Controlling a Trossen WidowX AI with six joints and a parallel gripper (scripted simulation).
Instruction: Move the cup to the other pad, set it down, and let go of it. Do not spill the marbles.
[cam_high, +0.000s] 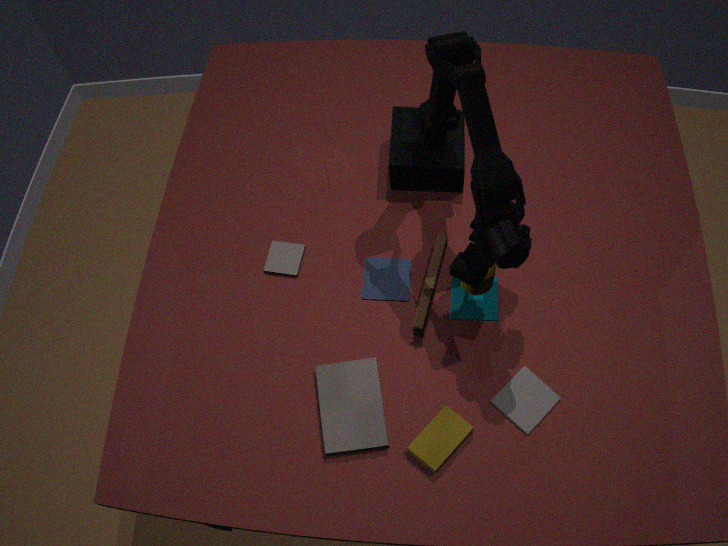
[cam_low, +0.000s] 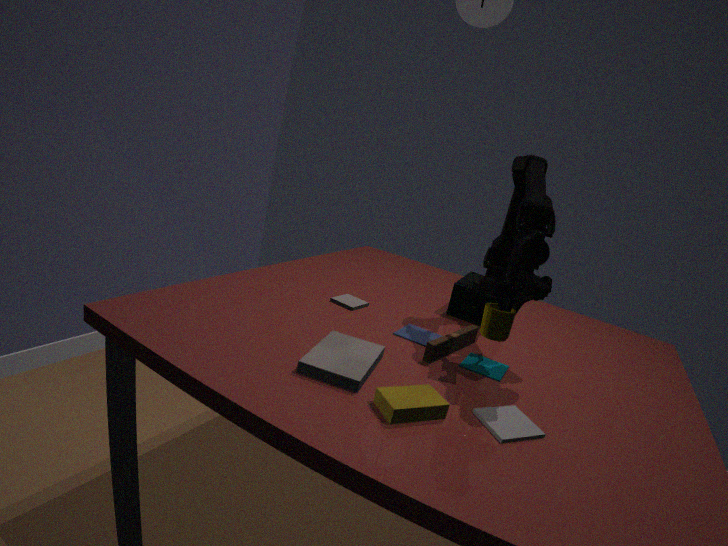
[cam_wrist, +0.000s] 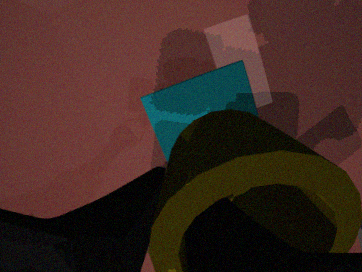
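Right now the teal pad is 30 mm ahead of my gripper tip, 10 mm to the right of it and 120 mm below it. The rest, counted from my gripper tip: yellow cup 20 mm ahead, 10 mm to the right; then wooden bar 30 mm ahead, 100 mm to the right, 100 mm below; then blue pad 30 mm ahead, 200 mm to the right, 120 mm below.
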